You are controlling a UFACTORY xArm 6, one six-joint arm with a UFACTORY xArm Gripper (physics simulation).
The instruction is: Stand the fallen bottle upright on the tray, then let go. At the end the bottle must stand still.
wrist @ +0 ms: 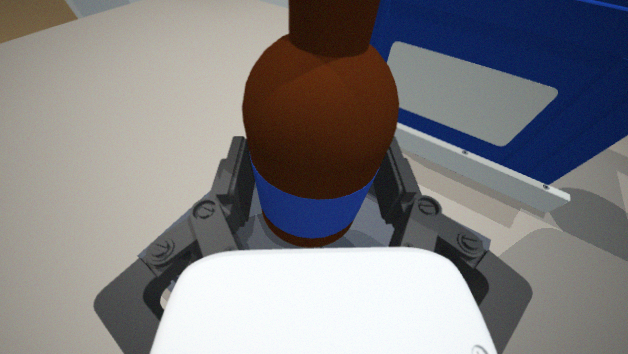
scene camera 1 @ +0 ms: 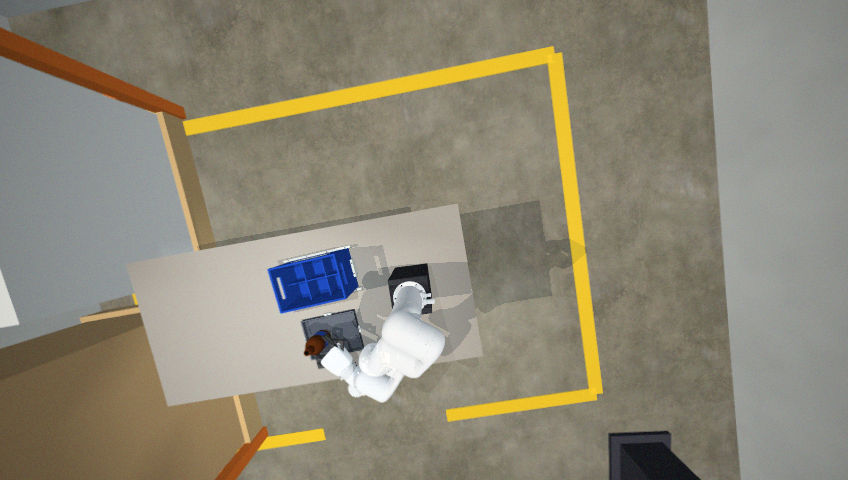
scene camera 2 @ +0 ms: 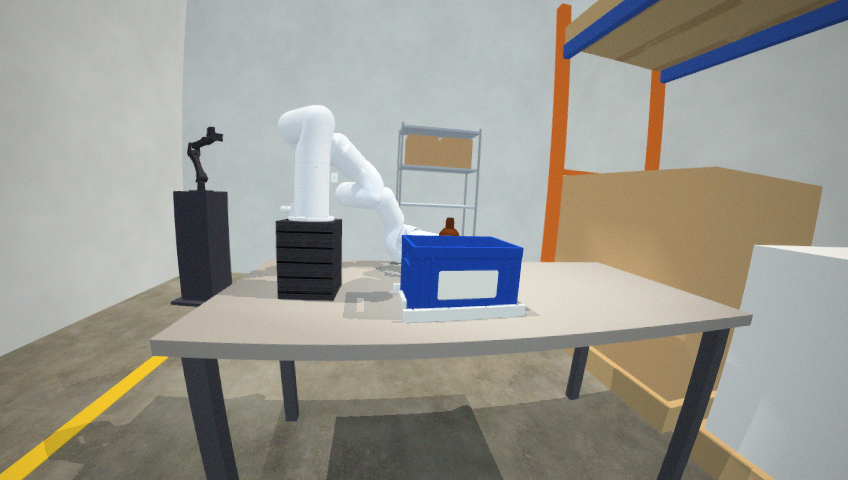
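Where they show: gripper, fingertip midpoint: [wrist: 314,153] [scene camera 1: 317,342]; arm's base, link origin: [scene camera 1: 410,297] [scene camera 2: 311,219].
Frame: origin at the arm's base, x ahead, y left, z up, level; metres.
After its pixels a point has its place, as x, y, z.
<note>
The brown bottle [scene camera 1: 314,344] @[0.406, 0.181, -0.034] [scene camera 2: 449,228] @[0.416, 0.182, -0.029] [wrist: 320,125] @[0.399, 0.223, -0.042] with a blue label is between the fingers, neck up, and looks upright in scene camera 2. My gripper [scene camera 1: 324,340] @[0.422, 0.201, -0.092] [wrist: 314,153] @[0.422, 0.201, -0.092] is shut on the bottle around its label, one finger on each side. The dark grey tray [scene camera 1: 352,325] @[0.302, 0.184, -0.202] [wrist: 372,220] @[0.379, 0.155, -0.203] shows below the bottle. The bottle is over the tray's left part in scene camera 1. Whether its base touches the tray I cannot tell. In scene camera 2 the blue crate hides the bottle's lower part and the fingers.
A blue crate [scene camera 1: 274,294] @[0.536, -0.037, -0.032] [scene camera 2: 417,279] @[0.297, -0.180, -0.108] [wrist: 590,55] @[0.321, 0.010, -0.061] with compartments stands beside the tray, with white strips [scene camera 2: 464,313] [wrist: 465,155] along its base. The black arm pedestal [scene camera 1: 393,290] @[0.061, -0.030, 0.001] [scene camera 2: 308,261] @[0.015, -0.077, -0.101] stands on the table [scene camera 1: 202,333] @[1.027, 0.177, -0.208] [scene camera 2: 595,297] @[0.878, -0.006, -0.208] [wrist: 125,100] @[0.799, 0.254, -0.208].
</note>
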